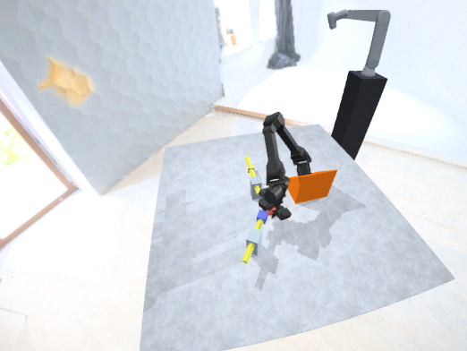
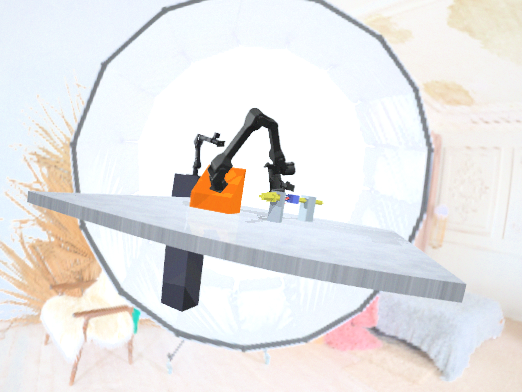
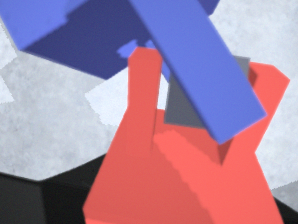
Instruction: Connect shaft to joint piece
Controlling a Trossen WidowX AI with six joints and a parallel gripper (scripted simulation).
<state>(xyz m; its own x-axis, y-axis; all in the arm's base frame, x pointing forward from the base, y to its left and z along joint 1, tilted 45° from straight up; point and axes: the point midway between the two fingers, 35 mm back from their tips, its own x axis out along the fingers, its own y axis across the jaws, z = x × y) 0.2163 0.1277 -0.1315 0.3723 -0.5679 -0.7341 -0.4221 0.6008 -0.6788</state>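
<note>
My gripper tip is now 5 cm below the red square joint piece.
</note>
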